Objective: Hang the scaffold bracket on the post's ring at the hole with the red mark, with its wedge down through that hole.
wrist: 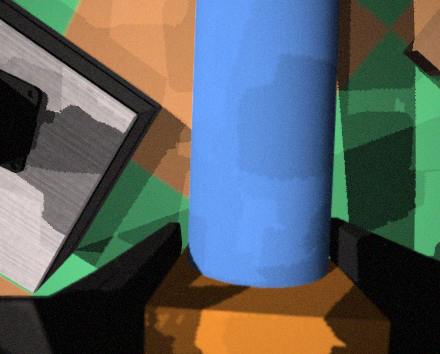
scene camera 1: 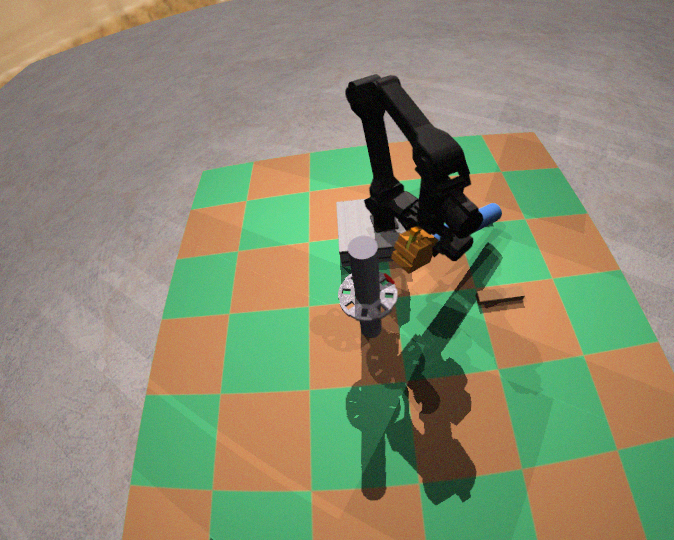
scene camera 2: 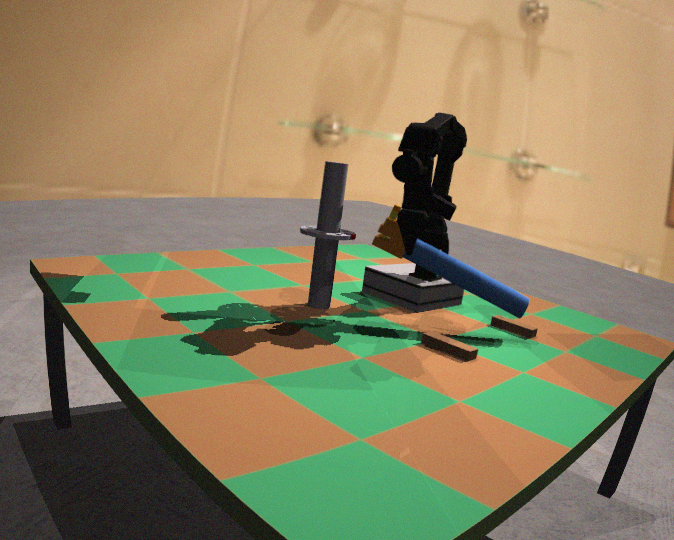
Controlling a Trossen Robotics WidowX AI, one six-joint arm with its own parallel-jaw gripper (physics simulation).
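The scaffold bracket has an orange head [scene camera 1: 413, 257] [scene camera 2: 389, 240] [wrist: 265, 330] and a long blue tube [scene camera 1: 490, 216] [scene camera 2: 472, 278] [wrist: 265, 140]. Its yellowish wedge [scene camera 1: 412, 240] [scene camera 2: 395, 212] stands at the top of the head. My gripper [scene camera 1: 445, 243] [scene camera 2: 413, 247] [wrist: 252, 230] is shut on the bracket near where tube and head meet, and holds it above the table. The tube slopes down away from the head. The grey post [scene camera 1: 365, 275] [scene camera 2: 331, 202] stands upright, apart from the head. Its ring [scene camera 1: 378, 311] [scene camera 2: 308, 230] has a red mark [scene camera 1: 389, 278] [scene camera 2: 352, 236] on the side towards the bracket.
The arm's grey base [scene camera 1: 354, 225] [scene camera 2: 413, 288] [wrist: 95, 195] is behind the post. A brown block [scene camera 1: 499, 298] [scene camera 2: 448, 346] lies on the checkered table [scene camera 1: 264, 433] [scene camera 2: 360, 489]. A second brown block [scene camera 2: 513, 326] lies under the tube's far end in scene camera 2.
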